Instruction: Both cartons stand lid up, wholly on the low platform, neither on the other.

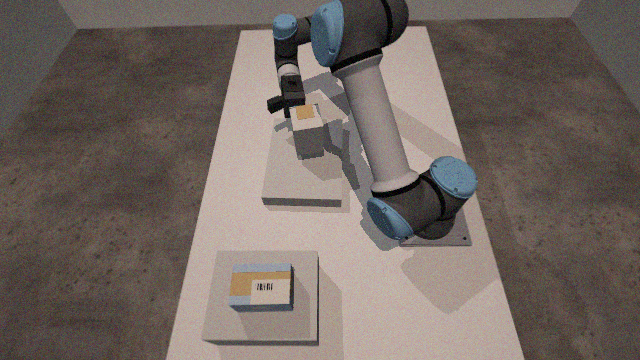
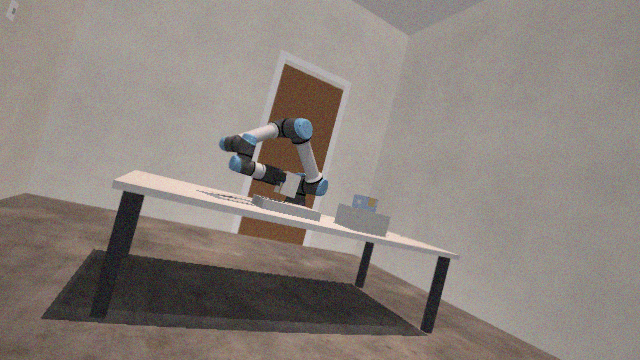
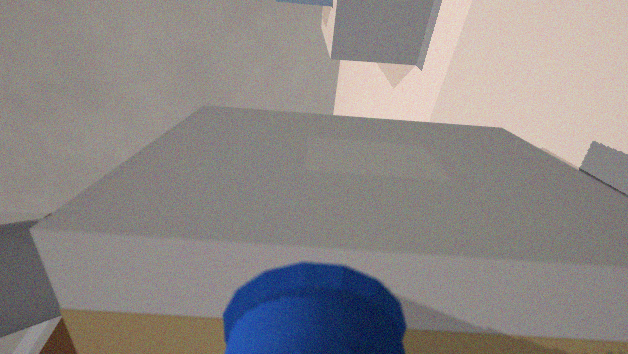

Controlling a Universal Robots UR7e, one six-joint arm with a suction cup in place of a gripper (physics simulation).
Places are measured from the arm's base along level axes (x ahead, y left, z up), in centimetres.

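Pixels of known places: hand at its tool point: (image 2: 286,180) (image 3: 309,274).
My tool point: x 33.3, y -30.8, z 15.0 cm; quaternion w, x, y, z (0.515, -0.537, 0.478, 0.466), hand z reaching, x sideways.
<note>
Behind a point stands the place of what it marks.
My suction cup (image 1: 291,108) (image 2: 280,186) @[x 33.3, y -30.8, z 15.0 cm] (image 3: 314,309) presses sideways against one face of a white and grey carton (image 1: 306,132) @[x 31.4, y -23.3, z 17.5 cm] (image 2: 290,184) @[x 35.0, y -28.7, z 13.3 cm] (image 3: 312,175) @[x 35.1, y -29.3, z 14.9 cm] and holds it. The carton hangs tilted, close over the far part of the low platform (image 1: 297,186) @[x 36.2, y -15.0, z 3.1 cm] (image 2: 290,211) @[x 43.8, y -29.9, z 0.1 cm], with a tan patch on its upper face. I cannot tell whether its lower edge touches the platform. The second carton (image 1: 261,287) @[x 46.7, y 17.4, z 18.0 cm] (image 2: 365,202) @[x 52.1, y 11.6, z 14.5 cm], blue, tan and white with a barcode on top, lies flat on a taller grey block (image 1: 304,321) @[x 39.1, y 24.2, z 10.3 cm] (image 2: 361,221) @[x 58.5, y 5.8, z 3.9 cm] (image 3: 379,31) @[x 37.5, y 8.0, z 4.4 cm] at the near left of the table.
The white table (image 1: 390,303) @[x 17.0, y 21.7, z -1.7 cm] (image 2: 193,200) @[x 56.1, y -80.9, z -2.6 cm] (image 3: 376,98) @[x 25.0, y 25.9, z -1.7 cm] carries the arm's base (image 1: 436,239) @[x -0.2, y 7.6, z 0.0 cm] at the right, beside the low platform. The arm's upper link (image 1: 376,118) @[x 17.4, y -8.5, z 35.7 cm] leans across just right of the platform. A brown door (image 2: 297,107) stands behind.
</note>
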